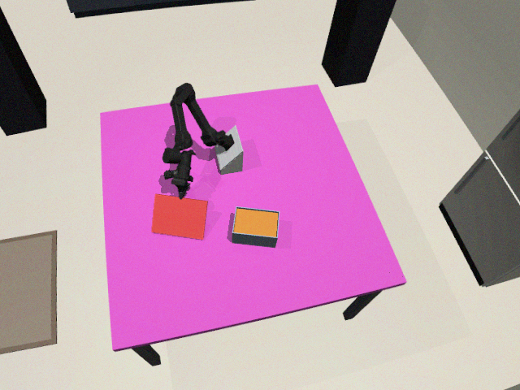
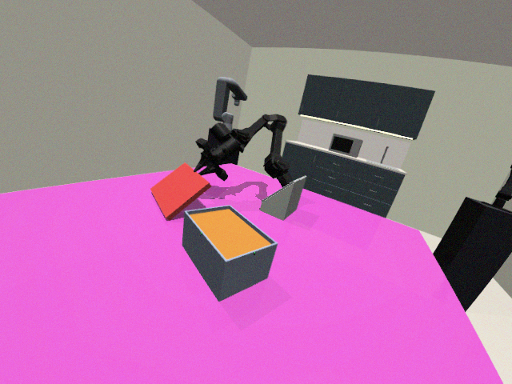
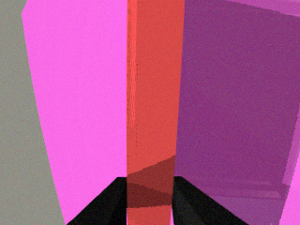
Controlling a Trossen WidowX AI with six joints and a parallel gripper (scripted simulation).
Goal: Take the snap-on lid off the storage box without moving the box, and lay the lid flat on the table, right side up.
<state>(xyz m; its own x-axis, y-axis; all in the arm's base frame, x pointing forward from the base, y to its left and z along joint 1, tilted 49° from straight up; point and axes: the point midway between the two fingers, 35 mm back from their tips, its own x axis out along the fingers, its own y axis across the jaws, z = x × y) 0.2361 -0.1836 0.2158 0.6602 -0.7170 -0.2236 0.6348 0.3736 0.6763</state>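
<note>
Now: gripper tip 6 cm short of the red lid, 5 cm above it and 3 cm to the left of it. Also, from my gripper tip: grey-blue storage box (30 cm to the left, 20 cm ahead, 6 cm below).
</note>
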